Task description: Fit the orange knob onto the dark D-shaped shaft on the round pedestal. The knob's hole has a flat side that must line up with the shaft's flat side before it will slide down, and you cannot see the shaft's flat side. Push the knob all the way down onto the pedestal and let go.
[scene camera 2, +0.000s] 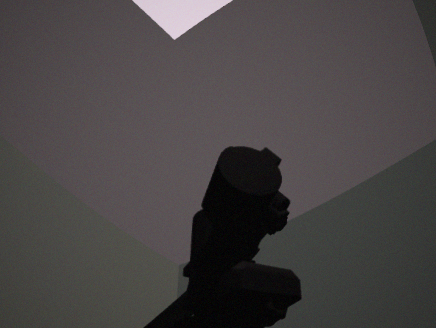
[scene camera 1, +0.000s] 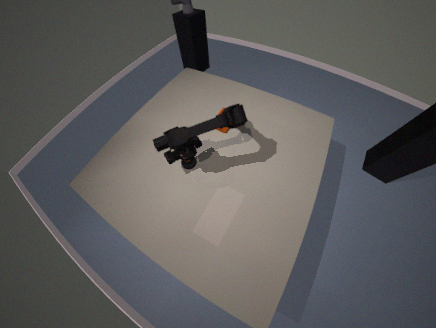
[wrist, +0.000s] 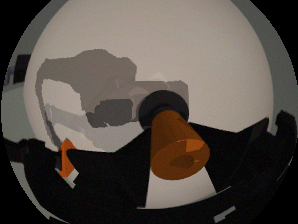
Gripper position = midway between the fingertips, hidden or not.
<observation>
The gripper (wrist: 169, 128) carries an orange knob (wrist: 176, 152). Also in view: a dark round part (wrist: 160, 101).
Scene camera 2 does not show the orange knob: it is out of frame.
</observation>
